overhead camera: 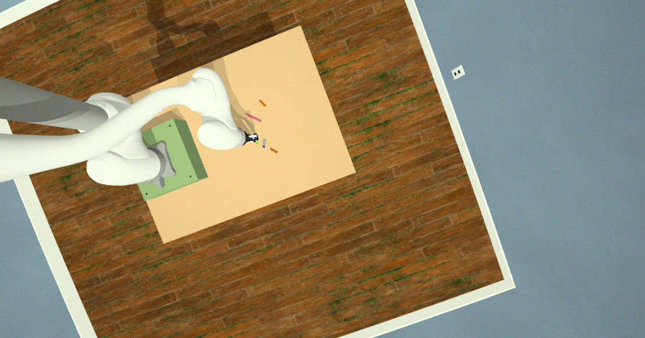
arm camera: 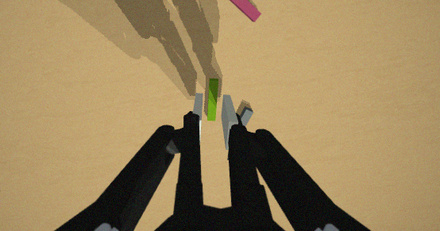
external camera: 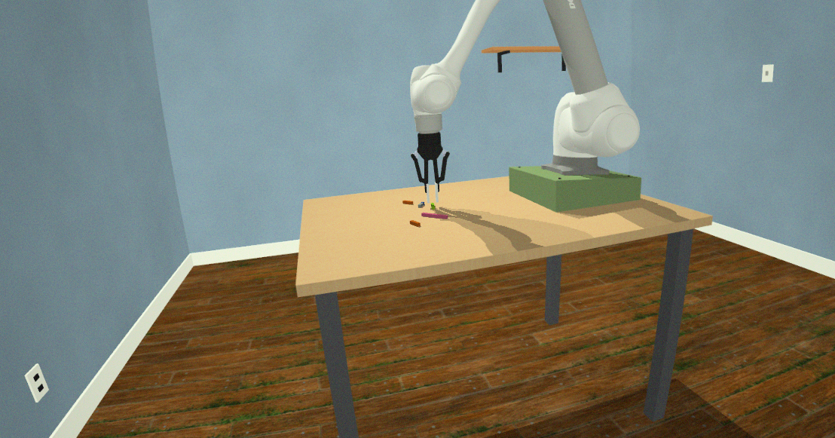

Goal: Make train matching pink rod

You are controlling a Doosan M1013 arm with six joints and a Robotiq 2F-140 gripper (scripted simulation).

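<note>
My gripper is now 5 cm above the lime rod. Also, from my hand: blue rod: 5 cm to the right, 5 cm below, 3 cm ahead; grey rod: 5 cm below, 4 cm ahead, 3 cm to the right; pink rod: 12 cm to the left, 5 cm below, 2 cm ahead.
</note>
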